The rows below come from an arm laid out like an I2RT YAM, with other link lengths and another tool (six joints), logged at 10 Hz.
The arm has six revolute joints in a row. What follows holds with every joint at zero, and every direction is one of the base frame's.
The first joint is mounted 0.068 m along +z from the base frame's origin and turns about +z.
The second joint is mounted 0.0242 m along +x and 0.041 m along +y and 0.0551 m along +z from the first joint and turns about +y.
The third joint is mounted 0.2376 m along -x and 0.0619 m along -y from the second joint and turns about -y.
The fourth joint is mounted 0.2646 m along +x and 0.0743 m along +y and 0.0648 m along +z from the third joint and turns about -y.
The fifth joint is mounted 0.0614 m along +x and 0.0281 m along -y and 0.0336 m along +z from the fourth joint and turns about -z.
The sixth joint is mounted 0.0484 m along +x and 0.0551 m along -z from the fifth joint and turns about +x.
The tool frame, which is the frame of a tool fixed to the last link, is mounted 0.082 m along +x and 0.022 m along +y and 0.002 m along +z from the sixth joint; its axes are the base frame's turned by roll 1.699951, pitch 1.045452 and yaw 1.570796 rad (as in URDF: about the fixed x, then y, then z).
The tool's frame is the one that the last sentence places.
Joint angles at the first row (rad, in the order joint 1, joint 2, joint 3, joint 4, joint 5, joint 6):
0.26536 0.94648 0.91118 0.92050 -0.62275 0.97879
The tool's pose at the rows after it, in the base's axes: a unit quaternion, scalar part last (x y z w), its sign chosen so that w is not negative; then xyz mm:
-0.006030 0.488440 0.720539 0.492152 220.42 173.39 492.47
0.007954 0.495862 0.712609 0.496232 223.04 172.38 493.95
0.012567 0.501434 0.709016 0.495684 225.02 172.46 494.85
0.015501 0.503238 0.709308 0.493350 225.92 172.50 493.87
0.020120 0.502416 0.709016 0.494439 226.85 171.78 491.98
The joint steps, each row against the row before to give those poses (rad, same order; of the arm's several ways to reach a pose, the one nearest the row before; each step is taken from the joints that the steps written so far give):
0.00004 -0.01379 0.00308 -0.06293 0.00911 -0.02762
-0.00005 -0.00924 0.01371 -0.05976 0.01989 -0.02296
-0.00151 0.00153 0.01232 -0.02922 0.00165 -0.00779
0.00002 0.00000 -0.00149 -0.00465 0.00151 0.00301
-0.00002 -0.00308 -0.00917 0.00304 0.00913 0.00004

